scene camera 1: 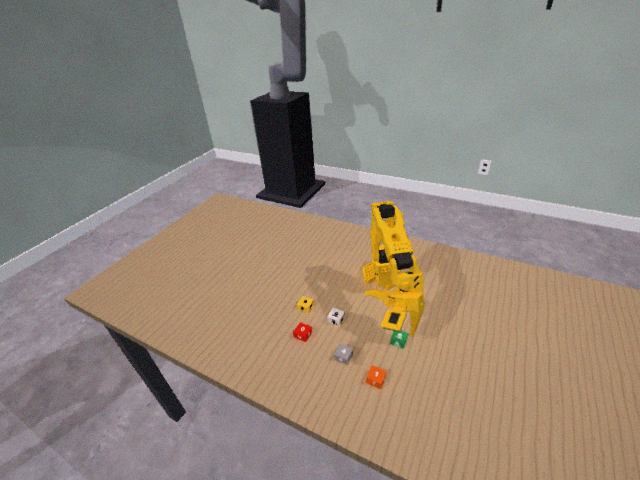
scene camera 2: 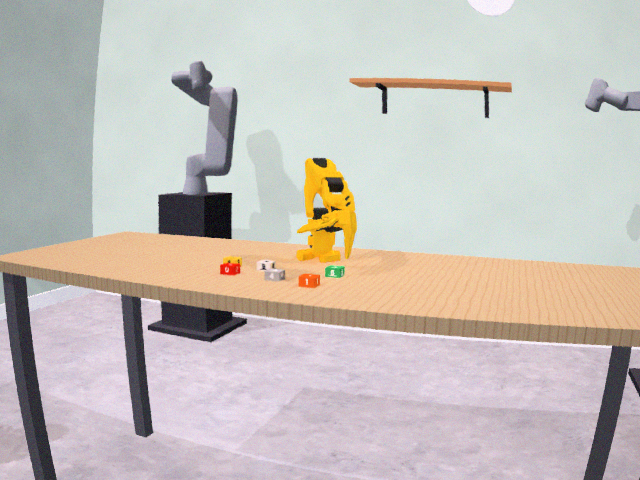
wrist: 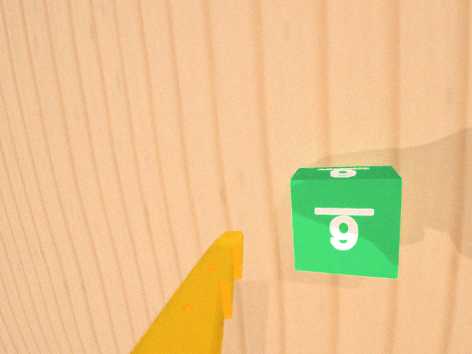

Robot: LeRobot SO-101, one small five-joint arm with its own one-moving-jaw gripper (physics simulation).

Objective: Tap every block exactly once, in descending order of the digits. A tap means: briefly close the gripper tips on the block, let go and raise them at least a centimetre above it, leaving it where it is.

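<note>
A green block (scene camera 1: 398, 338) (scene camera 2: 334, 271) (wrist: 347, 225) sits upright on the table; its digit is an underlined 6, upside down in the wrist view. An orange block (scene camera 1: 376, 377) (scene camera 2: 309, 280) shows 1, a grey block (scene camera 1: 343, 353) (scene camera 2: 274, 274) 4, a red block (scene camera 1: 302, 332) (scene camera 2: 230, 268) 0. Digits on the white block (scene camera 1: 336, 316) (scene camera 2: 265, 265) and yellow block (scene camera 1: 305, 304) (scene camera 2: 232, 260) are too small to read. My gripper (scene camera 1: 389, 313) (scene camera 2: 323, 244) is wide open and empty. Its fixed jaw tip hangs slightly above and beside the green block; the moving jaw is outside the wrist view.
The blocks stand on a wooden table (scene camera 1: 248, 248) (scene camera 2: 465, 289) in front of the arm's base. The grey and orange blocks lie nearer the table's front edge than the green one. A grey robot arm on a black pedestal (scene camera 1: 286, 144) (scene camera 2: 193, 217) stands behind the table.
</note>
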